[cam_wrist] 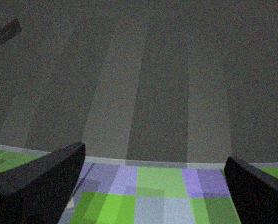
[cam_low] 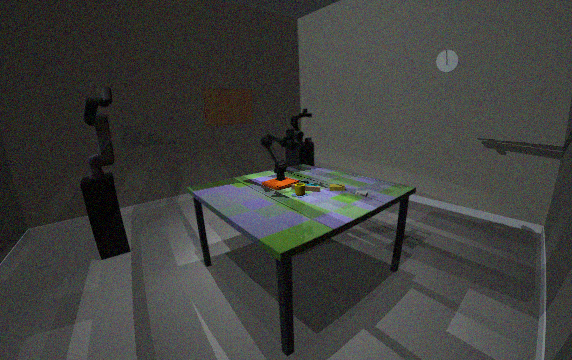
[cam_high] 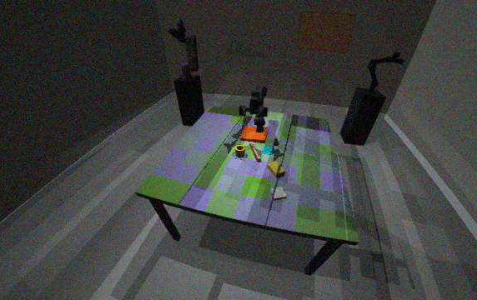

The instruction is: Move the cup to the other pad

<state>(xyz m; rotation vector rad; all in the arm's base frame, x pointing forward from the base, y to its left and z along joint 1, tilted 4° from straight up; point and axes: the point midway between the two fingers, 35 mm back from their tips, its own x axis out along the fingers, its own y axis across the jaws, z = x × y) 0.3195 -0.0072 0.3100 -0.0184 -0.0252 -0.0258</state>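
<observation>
Now: the yellow cup 20 mm behind my gripper tip, 80 mm to the right of it and 310 mm below it. The rest, counted from my gripper tip: light blue pad 20 mm behind, 70 mm to the right, 350 mm below; then cyan pad 120 mm behind, 130 mm to the left, 350 mm below; then brown stick 70 mm behind, 30 mm to the left, 330 mm below.
</observation>
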